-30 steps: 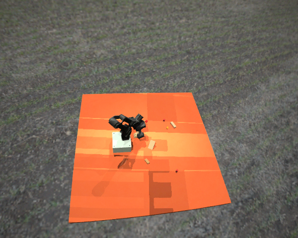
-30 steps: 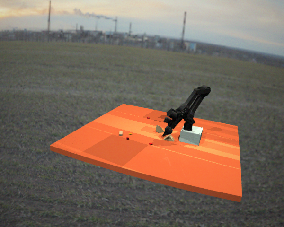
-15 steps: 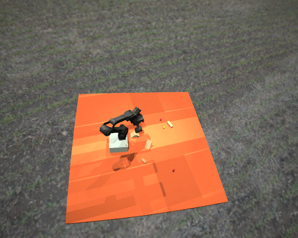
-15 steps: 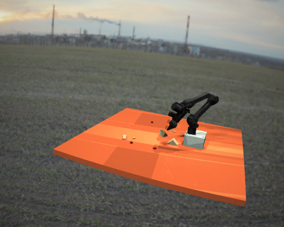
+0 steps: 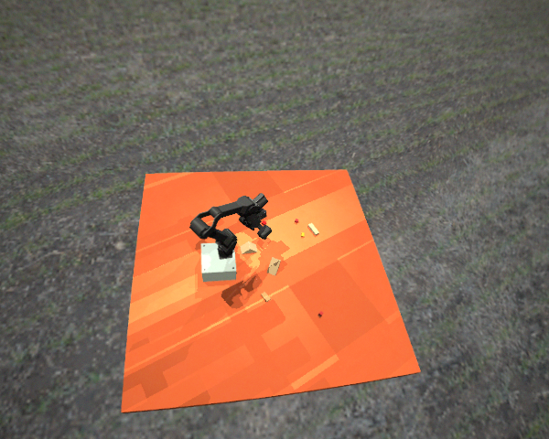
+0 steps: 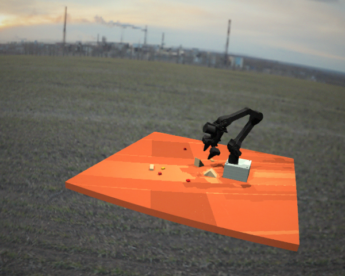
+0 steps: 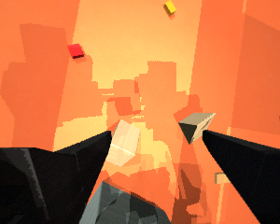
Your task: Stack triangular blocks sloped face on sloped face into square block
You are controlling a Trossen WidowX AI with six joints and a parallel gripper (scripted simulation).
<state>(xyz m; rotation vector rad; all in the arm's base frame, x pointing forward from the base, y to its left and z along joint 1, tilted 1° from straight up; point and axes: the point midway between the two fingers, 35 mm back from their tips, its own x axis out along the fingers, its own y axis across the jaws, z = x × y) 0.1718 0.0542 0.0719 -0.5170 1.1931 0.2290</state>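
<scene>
The tan triangular block lies 11 cm below my gripper tip and 5 cm behind it. The rest, counted from my gripper tip: tan block (28 cm to the right, 13 cm below, 3 cm behind); then tan bar (34 cm ahead, 12 cm below, 6 cm to the left); then yellow cube (27 cm ahead, 13 cm below, 4 cm to the left).
</scene>
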